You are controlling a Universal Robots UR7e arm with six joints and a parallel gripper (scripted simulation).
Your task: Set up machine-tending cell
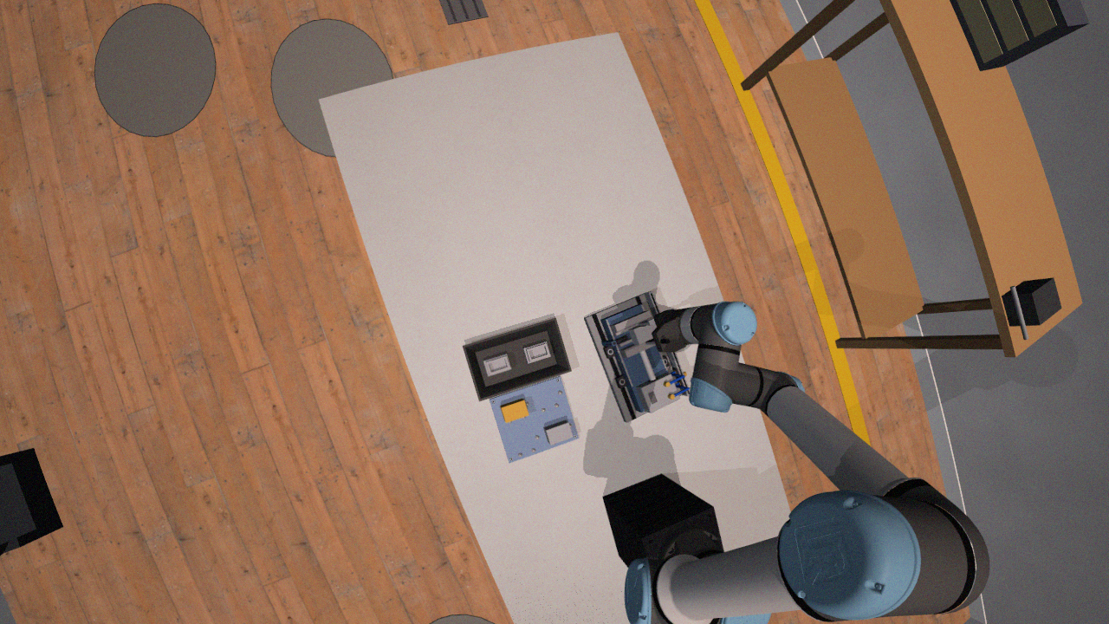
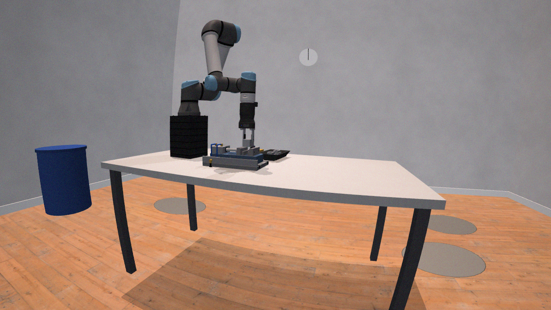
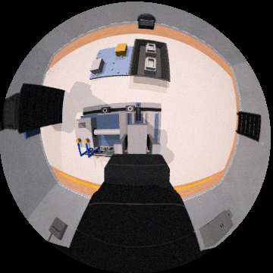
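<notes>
The vise lies 7 cm behind my hand, 1 cm to the right of it and 11 cm below it. Also, from my hand: brass blank 13 cm behind, 34 cm to the left, 12 cm below.
</notes>
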